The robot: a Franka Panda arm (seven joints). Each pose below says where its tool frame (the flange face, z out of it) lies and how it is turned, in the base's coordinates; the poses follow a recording.
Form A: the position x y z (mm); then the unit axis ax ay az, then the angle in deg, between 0 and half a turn.
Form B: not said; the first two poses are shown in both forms.
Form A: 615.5 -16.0 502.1 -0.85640 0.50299 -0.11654 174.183
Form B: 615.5 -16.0 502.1 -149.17 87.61 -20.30
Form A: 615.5 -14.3 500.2 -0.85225 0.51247 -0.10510 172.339
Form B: 615.5 -14.3 500.2 -146.88 88.32 -18.11
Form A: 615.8 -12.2 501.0 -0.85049 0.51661 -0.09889 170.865
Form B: 615.8 -12.2 501.0 -145.32 88.27 -16.90
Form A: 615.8 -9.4 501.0 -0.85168 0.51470 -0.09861 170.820
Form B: 615.8 -9.4 501.0 -145.48 87.92 -16.84
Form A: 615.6 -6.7 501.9 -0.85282 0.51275 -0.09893 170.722
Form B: 615.6 -6.7 501.9 -145.60 87.54 -16.89
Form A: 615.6 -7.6 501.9 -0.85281 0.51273 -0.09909 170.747
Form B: 615.6 -7.6 501.9 -145.62 87.55 -16.92
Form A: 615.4 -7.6 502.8 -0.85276 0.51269 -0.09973 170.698
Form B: 615.4 -7.6 502.8 -145.56 87.52 -17.02
